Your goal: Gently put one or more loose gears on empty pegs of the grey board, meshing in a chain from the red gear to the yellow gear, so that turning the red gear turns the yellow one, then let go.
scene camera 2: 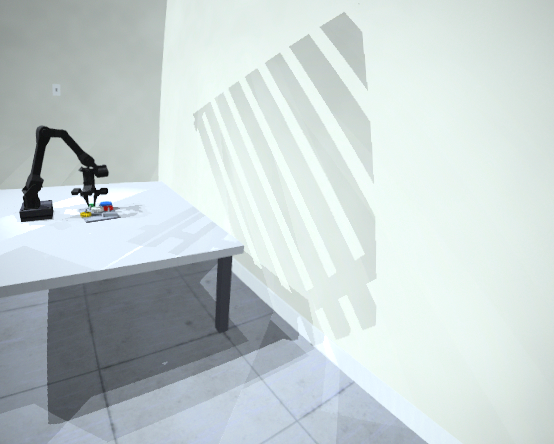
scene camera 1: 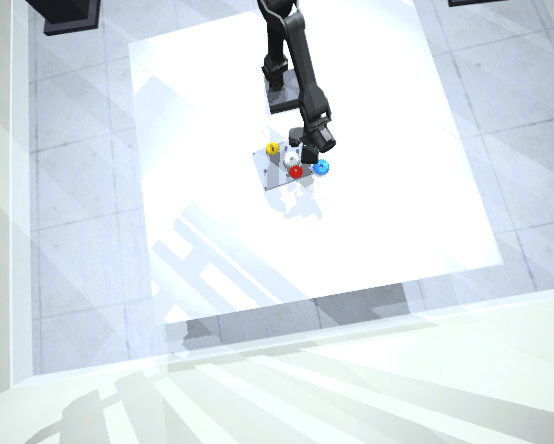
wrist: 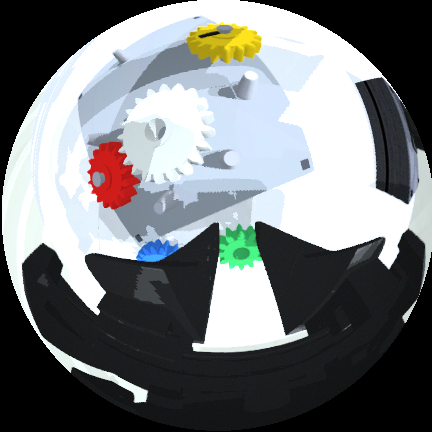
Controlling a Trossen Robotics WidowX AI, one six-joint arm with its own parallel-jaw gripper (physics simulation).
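Places are measured from the arm's base along level axes (x ahead, y left, z up), in centimetres.
Where they show: gripper, fingertip midpoint: [scene camera 2: 91, 206] [scene camera 1: 309, 149] [wrist: 236, 227]; arm's base at its link origin: [scene camera 2: 32, 207] [scene camera 1: 276, 83].
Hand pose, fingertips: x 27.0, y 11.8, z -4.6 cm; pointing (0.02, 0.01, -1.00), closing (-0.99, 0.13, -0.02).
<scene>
Things, the pixels of their centre, and the offset from my fingertips. Level surfaces: height alone.
- grey board at the middle of its body: [wrist: 151, 85] [scene camera 1: 281, 160] [scene camera 2: 97, 211] dx +4.0, dy -11.5, dz +0.5 cm
- red gear at the middle of its body: [wrist: 109, 175] [scene camera 1: 296, 171] dx +9.0, dy -6.1, dz +0.6 cm
- large white gear at the middle of its body: [wrist: 161, 131] [scene camera 1: 291, 159] dx +3.7, dy -7.5, dz +0.6 cm
- green gear at the middle of its body: [wrist: 239, 246] dx -0.1, dy +2.1, dz -0.2 cm
- blue gear at the middle of its body: [wrist: 166, 266] [scene camera 1: 321, 167] dx +7.6, dy +3.9, dz -0.2 cm
- white table at its surface level: dz -1.0 cm
The grey board [scene camera 1: 271, 175] [wrist: 292, 160] lies on the table. The red gear [scene camera 1: 296, 172] [wrist: 117, 175] and yellow gear [scene camera 1: 272, 148] [wrist: 240, 42] sit on pegs. A large white gear [scene camera 1: 291, 160] [wrist: 187, 135] lies over the board, its teeth at the red gear; I cannot tell whether a peg fills its hole. A green gear [wrist: 241, 253] shows between the fingers of my gripper [wrist: 236, 227] [scene camera 2: 92, 206]. The fingers stand partly open around it, not clamped; the exact gap is unclear. A blue gear [scene camera 1: 321, 166] [wrist: 157, 251] lies off the board, partly behind a finger in the wrist view.
Bare pegs stand on the board: one near the yellow gear [wrist: 247, 86], one right of the white gear [wrist: 230, 159], one below it [wrist: 161, 206] and one at the upper left [wrist: 120, 56]. The arm's base [scene camera 1: 285, 100] [scene camera 2: 36, 211] stands on the white table [scene camera 1: 375, 225] [scene camera 2: 175, 240].
</scene>
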